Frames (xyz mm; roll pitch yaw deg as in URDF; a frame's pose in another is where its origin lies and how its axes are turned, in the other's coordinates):
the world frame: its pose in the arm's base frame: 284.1 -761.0 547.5 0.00 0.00 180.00
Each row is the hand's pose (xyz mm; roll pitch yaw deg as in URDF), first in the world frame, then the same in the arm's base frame.
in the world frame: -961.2 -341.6 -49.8 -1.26 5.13 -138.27
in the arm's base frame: 1245.3 -419.4 497.7 -1.26 5.13 41.73
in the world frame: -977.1 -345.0 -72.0 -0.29 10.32 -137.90
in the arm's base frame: 1261.2 -416.0 475.5 -0.29 10.32 42.10
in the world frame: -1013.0 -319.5 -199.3 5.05 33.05 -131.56
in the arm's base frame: 1297.1 -441.5 348.2 5.05 33.05 48.44
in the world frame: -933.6 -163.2 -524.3 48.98 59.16 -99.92
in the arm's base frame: 1217.7 -597.8 23.2 48.98 59.16 80.08
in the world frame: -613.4 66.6 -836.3 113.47 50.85 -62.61
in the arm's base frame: 897.5 -827.6 -288.8 113.47 50.85 117.39
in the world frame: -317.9 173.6 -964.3 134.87 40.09 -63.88
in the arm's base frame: 602.0 -934.6 -416.8 134.87 40.09 116.12
